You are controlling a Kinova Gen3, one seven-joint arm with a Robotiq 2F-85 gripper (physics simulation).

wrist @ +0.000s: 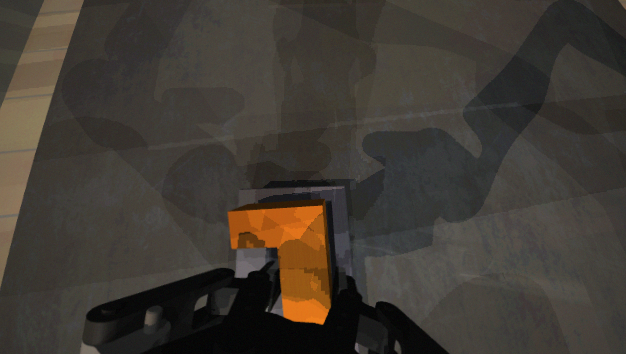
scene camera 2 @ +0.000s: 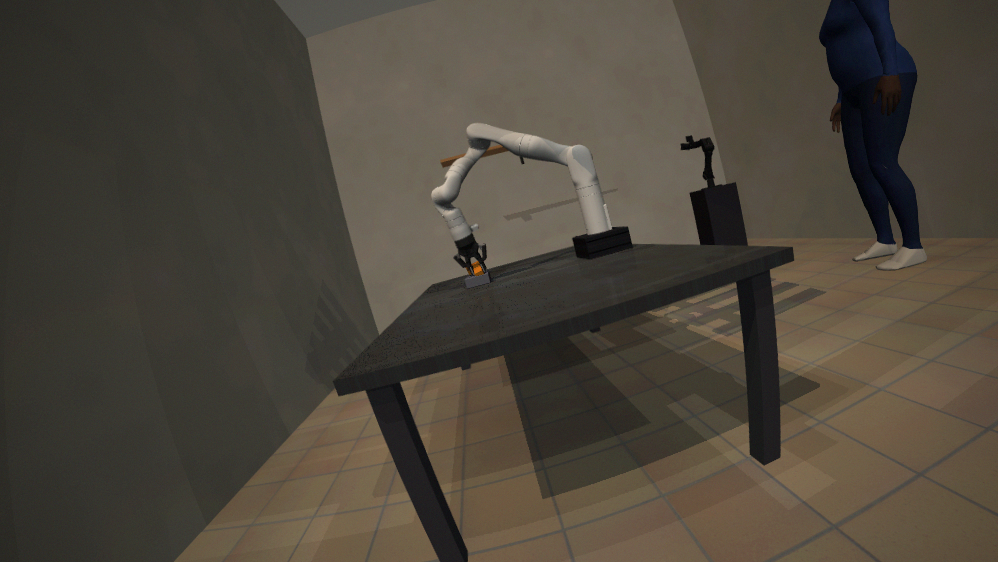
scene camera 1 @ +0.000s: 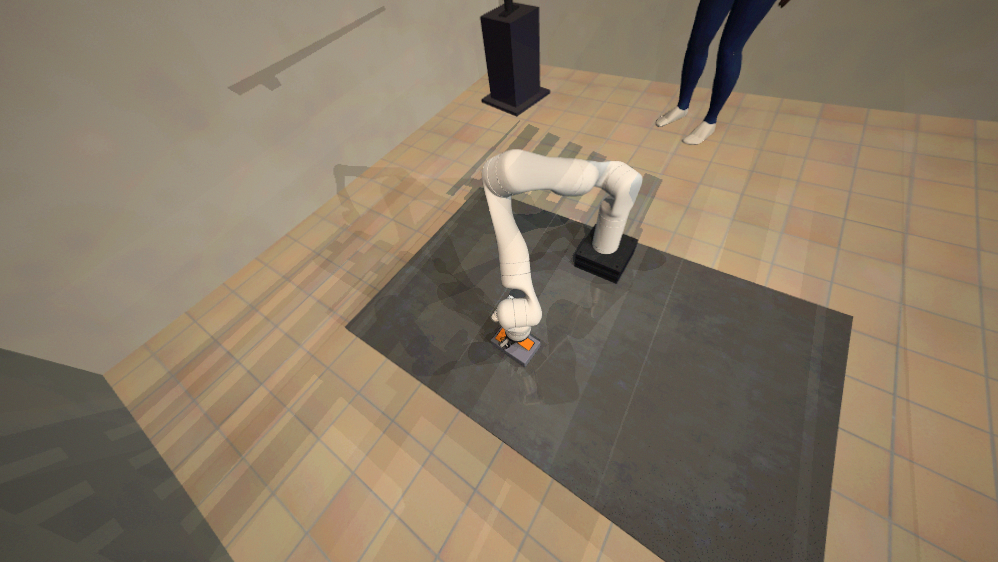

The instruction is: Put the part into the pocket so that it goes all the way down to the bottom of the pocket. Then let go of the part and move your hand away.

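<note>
My gripper [scene camera 2: 480, 273], which you'd also find in the wrist view [wrist: 310, 274], grips an orange L-shaped part [wrist: 298, 229]. The orange L-shaped part still rests on a grey pocket block [wrist: 335, 196].
</note>
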